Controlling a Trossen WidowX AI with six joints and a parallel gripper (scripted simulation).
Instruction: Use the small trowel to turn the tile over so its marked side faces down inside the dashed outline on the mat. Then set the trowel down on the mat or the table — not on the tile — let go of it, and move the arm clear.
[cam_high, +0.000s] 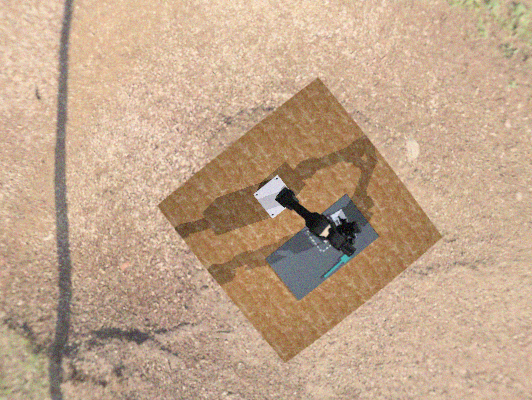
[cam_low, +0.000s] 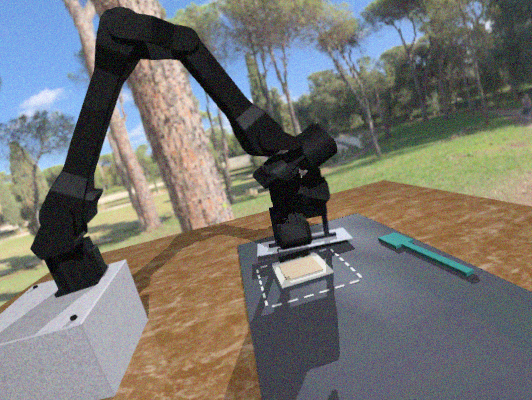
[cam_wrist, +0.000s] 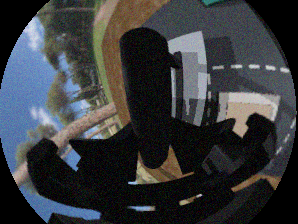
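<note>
Now: gripper tip 4 cm past the tile, 13 cm to the left of it and 6 cm above it. Round my gripper tip: teal trowel 16 cm ahead, 20 cm to the right, 6 cm below; then grey mat 2 cm ahead, 21 cm to the right, 8 cm below.
</note>
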